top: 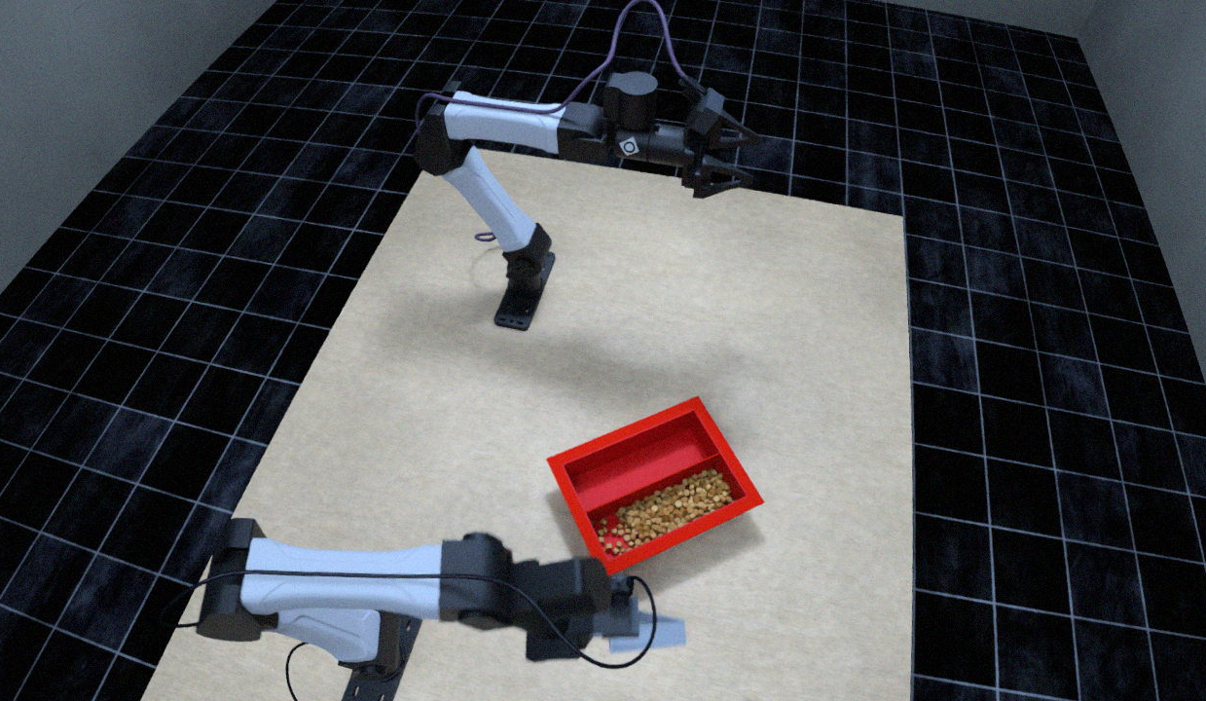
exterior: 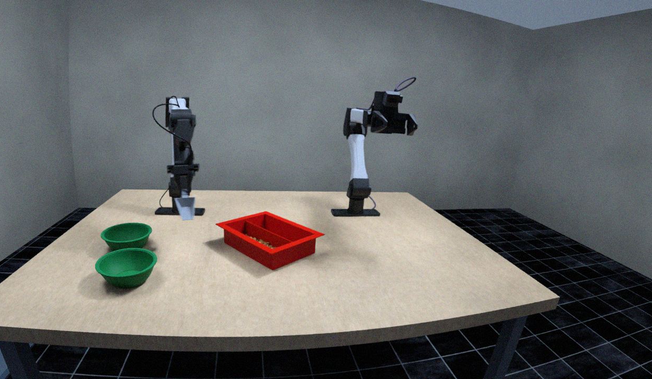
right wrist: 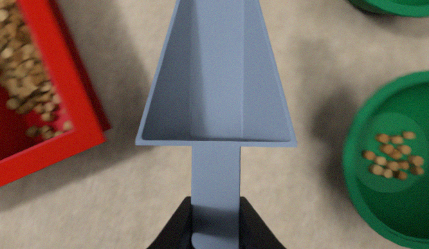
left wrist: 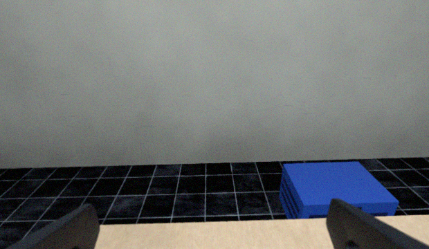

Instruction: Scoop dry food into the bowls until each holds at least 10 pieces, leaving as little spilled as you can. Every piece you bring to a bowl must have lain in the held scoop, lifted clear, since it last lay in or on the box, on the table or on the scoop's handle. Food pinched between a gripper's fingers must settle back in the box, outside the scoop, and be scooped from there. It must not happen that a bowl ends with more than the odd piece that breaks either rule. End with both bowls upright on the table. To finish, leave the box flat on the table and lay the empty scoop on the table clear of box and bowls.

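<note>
The grey-blue scoop is 4 cm ahead of my right hand, 1 cm to the left of it and 1 cm below it. The rest, counted from my right hand: red box 26 cm to the left, 11 cm below, 4 cm ahead.
</note>
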